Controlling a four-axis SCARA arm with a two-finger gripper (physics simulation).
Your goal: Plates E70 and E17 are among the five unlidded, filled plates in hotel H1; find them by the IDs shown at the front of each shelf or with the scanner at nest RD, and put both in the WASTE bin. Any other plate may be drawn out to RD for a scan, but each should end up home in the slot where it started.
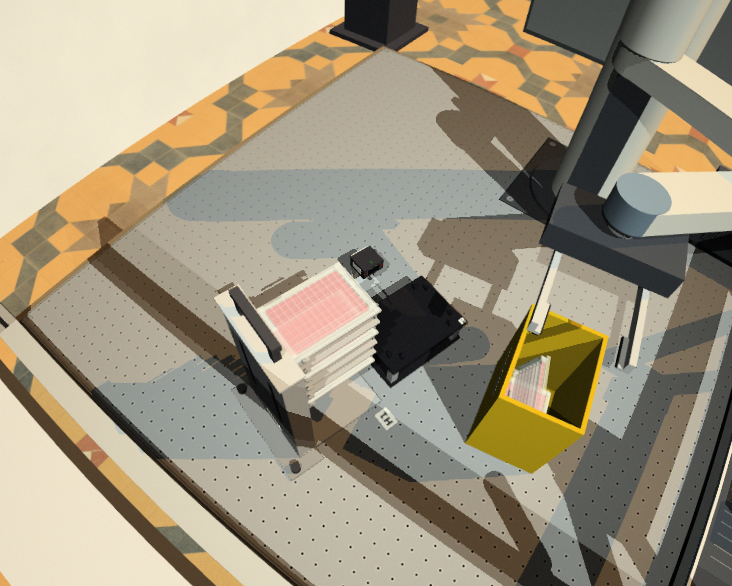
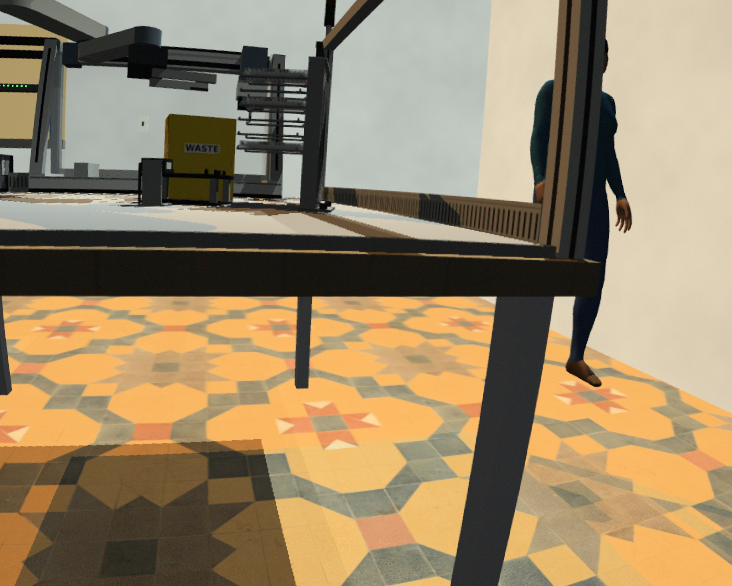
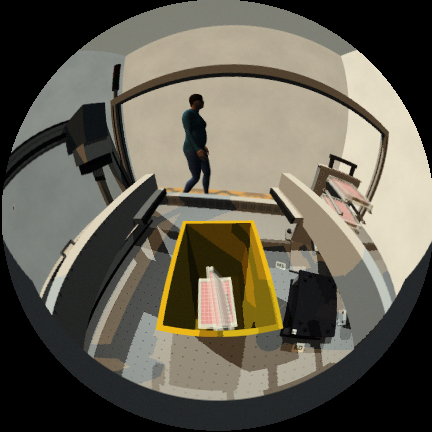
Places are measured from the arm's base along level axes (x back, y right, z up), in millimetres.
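Pixels of known places: gripper, fingertip midpoint: [image 1: 580, 348] [image 2: 211, 83] [image 3: 217, 180].
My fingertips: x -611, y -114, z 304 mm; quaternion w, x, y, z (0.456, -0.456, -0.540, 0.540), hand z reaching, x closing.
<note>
Behind a point stands the place of what it marks.
My gripper [image 1: 579, 337] {x -611, y -114, z 304 mm} [image 3: 217, 180] {x -611, y -114, z 304 mm} is open and empty, its fingers apart above the yellow WASTE bin [image 1: 525, 436] {x -665, y -128, z 136 mm} [image 2: 200, 131] {x -591, y -51, z 176 mm} [image 3: 260, 310] {x -546, y -49, z 170 mm}. Inside the bin, one pink-filled plate [image 3: 205, 305] {x -572, y -138, z 31 mm} lies low down. A second plate [image 3: 217, 300] {x -568, y -108, z 116 mm} stands steeply tilted on edge over it. No ID is readable on either. Hotel H1 [image 1: 296, 397] {x -839, y 126, z 248 mm} [image 2: 313, 134] {x -804, y 262, z 155 mm} [image 3: 327, 175] holds several plates; its top pink-filled plate [image 1: 323, 308] {x -738, y 166, z 276 mm} [image 3: 350, 192] {x -711, y 142, z 280 mm} shows clearly, the lower ones mostly edge-on. Their front IDs cannot be read. The black nest RD [image 1: 421, 323] {x -565, y 102, z 73 mm} [image 3: 312, 305] {x -569, y 103, z 73 mm} bears no plate.
A small black scanner [image 1: 366, 261] {x -532, y 244, z 96 mm} stands behind nest RD. The nest lies between the hotel and the bin. The H1 label [image 1: 385, 418] {x -718, y 63, z 13 mm} [image 3: 280, 265] {x -716, y 62, z 13 mm} is on the table near the hotel. A person [image 2: 601, 152] [image 3: 195, 142] stands beyond the table's edge.
</note>
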